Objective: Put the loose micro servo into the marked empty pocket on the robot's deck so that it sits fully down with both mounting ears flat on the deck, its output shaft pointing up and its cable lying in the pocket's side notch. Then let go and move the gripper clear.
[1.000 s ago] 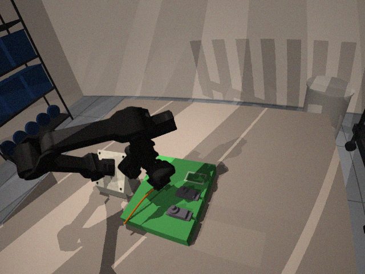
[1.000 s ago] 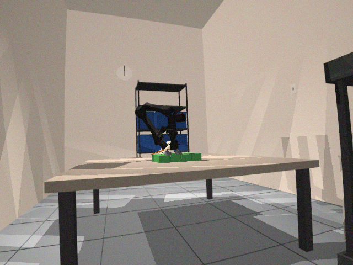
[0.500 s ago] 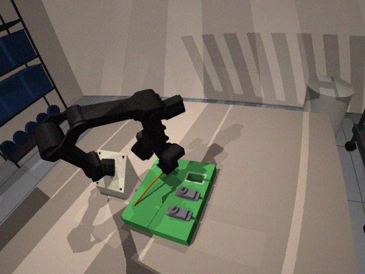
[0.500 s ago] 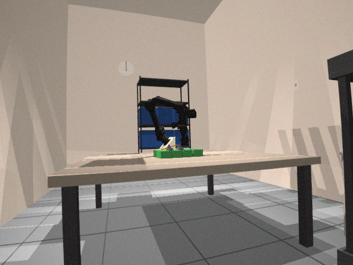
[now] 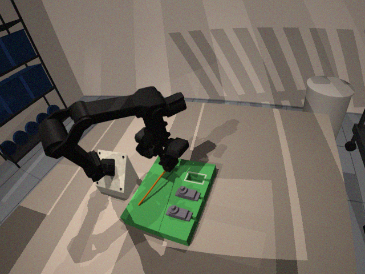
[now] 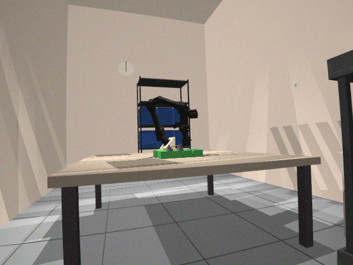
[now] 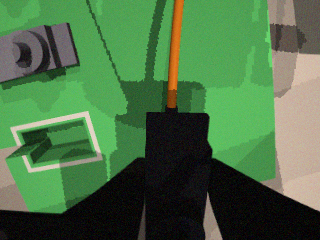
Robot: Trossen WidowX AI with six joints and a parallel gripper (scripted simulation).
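Right now my gripper tip is 20 mm past the green deck, 70 mm to the left of it and 100 mm above it.
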